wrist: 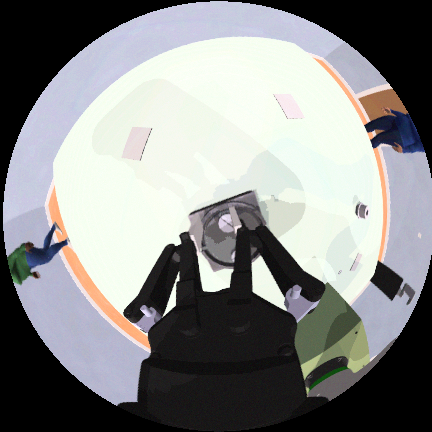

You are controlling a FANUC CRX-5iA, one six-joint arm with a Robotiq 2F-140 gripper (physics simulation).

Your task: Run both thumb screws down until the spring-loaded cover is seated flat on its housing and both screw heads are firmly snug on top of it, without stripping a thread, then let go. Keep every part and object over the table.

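Places are measured from the arm's base along level axes (x left, y ahead, z down), in millimetres.
Pixels of known places: gripper, fingertip midpoint: point(215, 218).
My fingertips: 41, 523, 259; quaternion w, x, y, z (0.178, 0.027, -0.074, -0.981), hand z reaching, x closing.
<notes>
Behind a point stands the place of what it marks, as x, y, z.
The square grey housing point(254, 200) {-29, 506, 293} stands near the middle of the wrist view, partly behind the fingers. The round dark grey cover point(218, 246) {67, 473, 280} lies within its ring. One pale slotted screw head point(225, 223) {33, 505, 268} shows on the cover, close beside the right-hand fingertip. A sliver of the other screw head point(233, 255) {52, 449, 267} shows lower down, mostly hidden behind the right-hand finger. My gripper point(215, 218) {41, 523, 259} is partly open over the housing, with the fingers apart and nothing held between them. The cover's height and any gap below it cannot be judged from this view.
The pale table top point(130, 210) {206, 630, 333} has an orange edge. Pinkish rectangles point(137, 143) {104, 748, 330} point(289, 106) {-253, 646, 330} lie on it. A small grey cylindrical part point(362, 210) {-345, 287, 294} stands near the right edge. A green block-like shape point(327, 320) {-70, 92, 193} is at the lower right, and two people point(400, 131) point(30, 257) show beyond the table.
</notes>
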